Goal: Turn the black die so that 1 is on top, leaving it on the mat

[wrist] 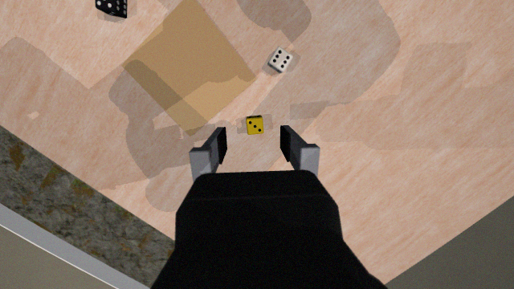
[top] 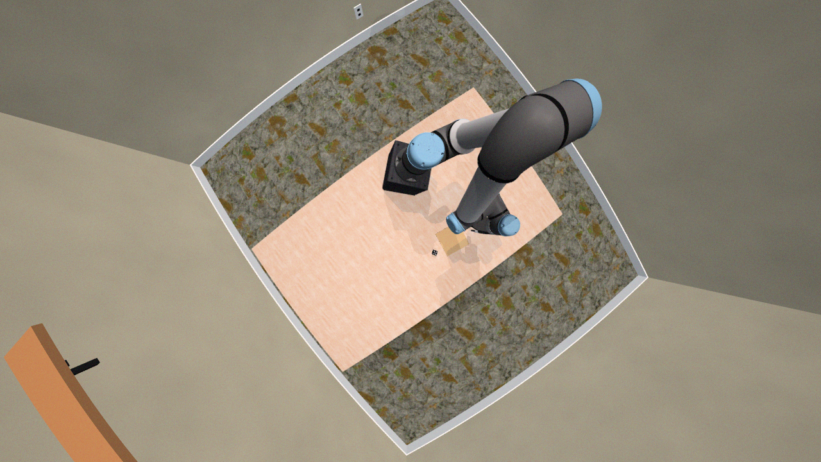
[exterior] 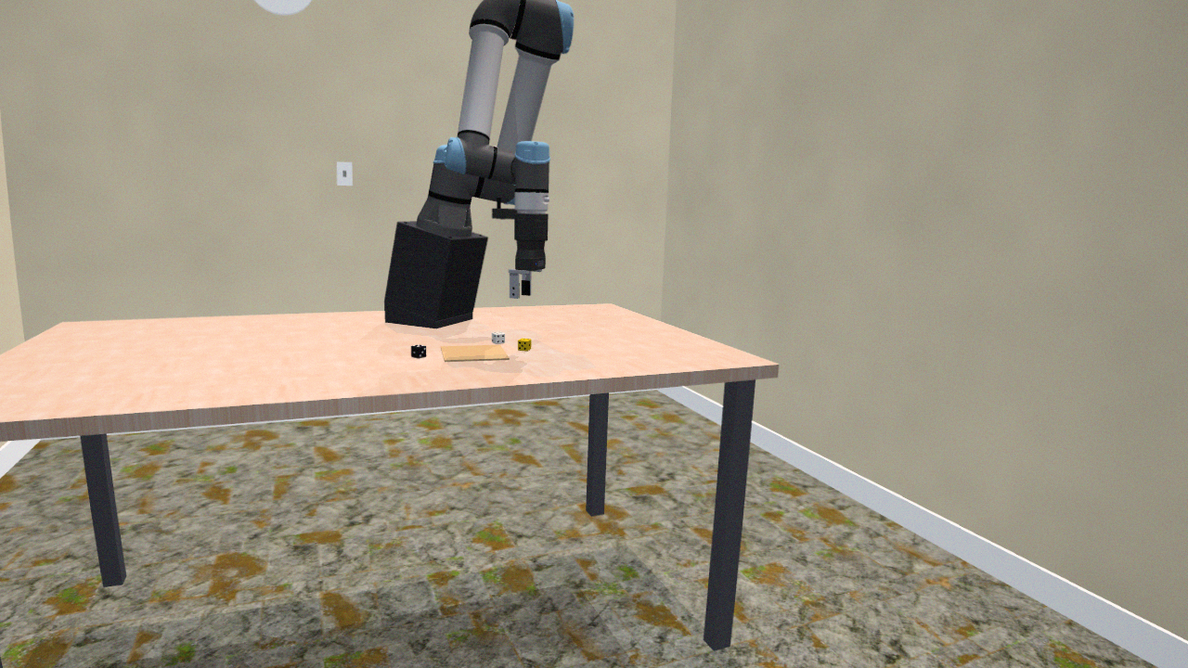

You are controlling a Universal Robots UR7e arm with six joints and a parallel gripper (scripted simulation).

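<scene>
The black die lies 240 mm to the right of my hand and 130 mm below it. Also, from my hand: tan mat: 140 mm below, 110 mm to the right, 10 mm ahead; white die: 130 mm below, 90 mm behind, 20 mm to the right; yellow die: 130 mm below, 10 mm to the left, 10 mm ahead.
</scene>
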